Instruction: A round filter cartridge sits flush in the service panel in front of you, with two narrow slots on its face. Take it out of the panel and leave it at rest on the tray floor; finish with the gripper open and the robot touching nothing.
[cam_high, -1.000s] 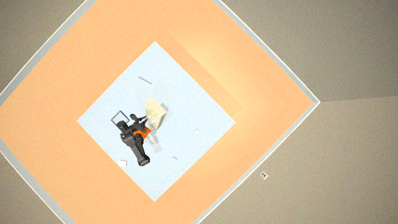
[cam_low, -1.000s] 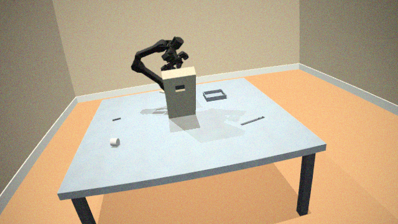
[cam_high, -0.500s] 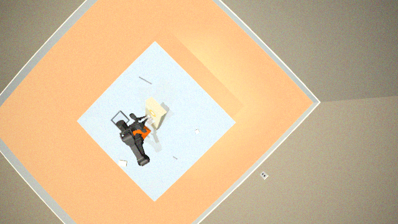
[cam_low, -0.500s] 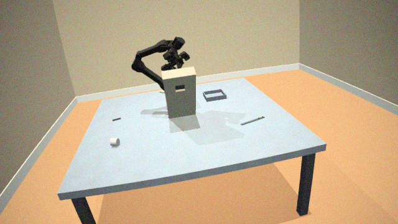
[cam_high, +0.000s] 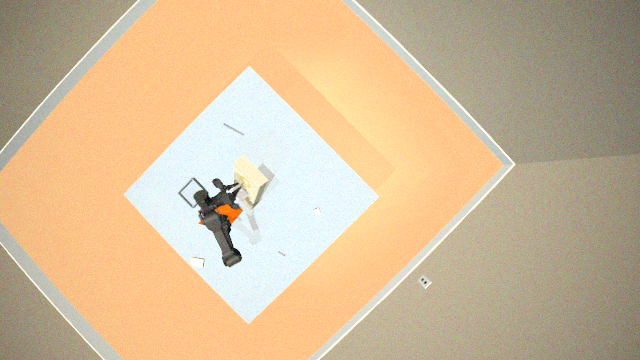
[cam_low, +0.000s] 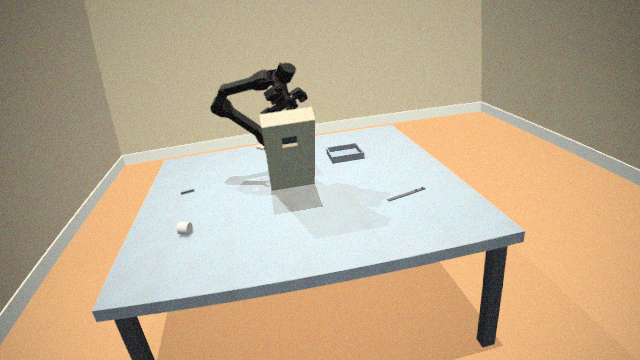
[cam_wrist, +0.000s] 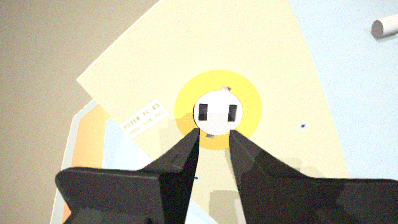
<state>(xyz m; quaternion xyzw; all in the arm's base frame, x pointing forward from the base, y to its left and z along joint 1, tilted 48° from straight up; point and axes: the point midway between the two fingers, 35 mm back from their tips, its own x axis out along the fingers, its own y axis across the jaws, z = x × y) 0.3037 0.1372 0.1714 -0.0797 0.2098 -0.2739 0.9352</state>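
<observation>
The round white filter cartridge lies 40 mm ahead of my gripper tip, 10 mm to the right of it and 30 mm below it. The rest, counted from my gripper tip: short dark strip 290 mm behind, 420 mm to the right, 300 mm below; then tray 330 mm behind, 320 mm to the left, 290 mm below.
</observation>
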